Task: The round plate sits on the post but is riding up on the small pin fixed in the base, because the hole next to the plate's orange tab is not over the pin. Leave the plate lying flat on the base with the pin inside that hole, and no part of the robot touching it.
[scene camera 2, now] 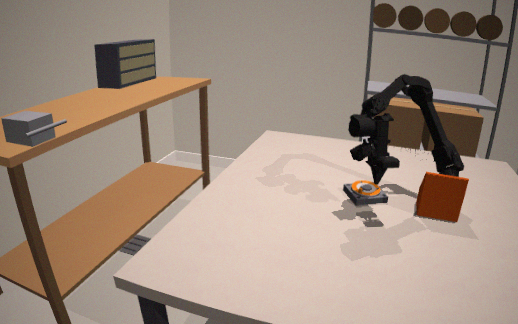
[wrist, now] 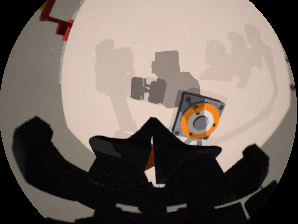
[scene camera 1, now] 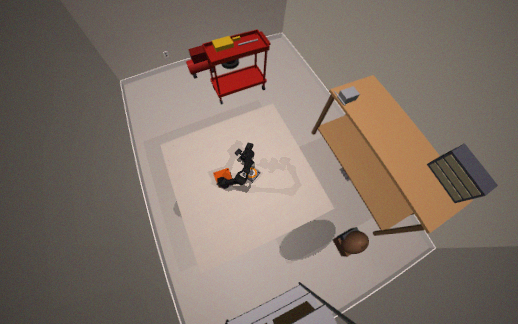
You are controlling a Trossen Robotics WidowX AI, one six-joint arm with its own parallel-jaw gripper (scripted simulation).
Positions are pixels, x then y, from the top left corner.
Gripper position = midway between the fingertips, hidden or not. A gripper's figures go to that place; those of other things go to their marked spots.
My gripper (wrist: 152,120) is 10 cm from the lens. A plate (wrist: 208,110): 20 cm from the lens. A base (wrist: 187,99) is 18 cm from the lens.
